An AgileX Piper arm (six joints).
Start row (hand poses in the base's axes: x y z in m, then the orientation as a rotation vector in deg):
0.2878 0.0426 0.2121 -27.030 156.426 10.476
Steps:
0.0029 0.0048 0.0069 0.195 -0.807 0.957
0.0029 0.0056 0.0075 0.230 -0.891 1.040
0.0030 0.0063 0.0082 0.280 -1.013 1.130
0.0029 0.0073 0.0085 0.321 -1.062 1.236
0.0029 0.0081 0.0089 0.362 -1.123 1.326
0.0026 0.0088 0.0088 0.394 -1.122 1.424
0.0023 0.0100 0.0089 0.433 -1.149 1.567
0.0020 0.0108 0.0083 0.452 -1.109 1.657
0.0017 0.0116 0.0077 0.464 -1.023 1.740
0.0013 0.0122 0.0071 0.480 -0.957 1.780
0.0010 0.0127 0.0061 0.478 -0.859 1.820
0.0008 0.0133 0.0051 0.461 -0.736 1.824
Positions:
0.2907 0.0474 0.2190 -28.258 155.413 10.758
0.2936 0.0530 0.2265 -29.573 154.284 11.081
0.2966 0.0593 0.2347 -30.976 152.995 11.454
0.2995 0.0666 0.2432 -32.488 151.612 11.890
0.3024 0.0747 0.2521 -34.084 150.124 12.380
0.3050 0.0835 0.2609 -35.775 148.588 12.935
0.3073 0.0935 0.2698 -37.614 146.959 13.567
0.3093 0.1043 0.2781 -39.537 145.315 14.259
0.3110 0.1159 0.2858 -41.538 143.700 15.019
0.3123 0.1281 0.2929 -43.559 142.103 15.831
0.3133 0.1408 0.2990 -45.608 140.557 16.688
0.3141 0.1541 0.3041 -47.650 139.101 17.574

